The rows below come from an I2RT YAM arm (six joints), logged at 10 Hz.
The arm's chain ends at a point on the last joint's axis. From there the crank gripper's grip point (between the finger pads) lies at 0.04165 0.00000 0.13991 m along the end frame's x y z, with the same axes.
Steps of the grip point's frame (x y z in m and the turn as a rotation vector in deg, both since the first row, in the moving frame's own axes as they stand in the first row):
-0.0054, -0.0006, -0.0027, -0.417, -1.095, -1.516
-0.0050, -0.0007, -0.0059, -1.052, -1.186, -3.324
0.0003, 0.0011, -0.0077, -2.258, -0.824, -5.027
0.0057, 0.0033, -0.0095, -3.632, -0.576, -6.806
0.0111, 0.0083, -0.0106, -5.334, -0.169, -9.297
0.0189, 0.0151, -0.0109, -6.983, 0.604, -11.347
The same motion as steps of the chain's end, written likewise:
-0.0027, -0.0006, -0.0035, -0.417, -1.095, -1.516
-0.0021, -0.0009, -0.0067, -1.052, -1.186, -3.324
0.0022, -0.0009, -0.0082, -2.258, -0.824, -5.027
0.0069, -0.0007, -0.0098, -3.632, -0.576, -6.806
0.0110, 0.0020, -0.0104, -5.334, -0.169, -9.297
0.0166, 0.0065, -0.0099, -6.983, 0.604, -11.347

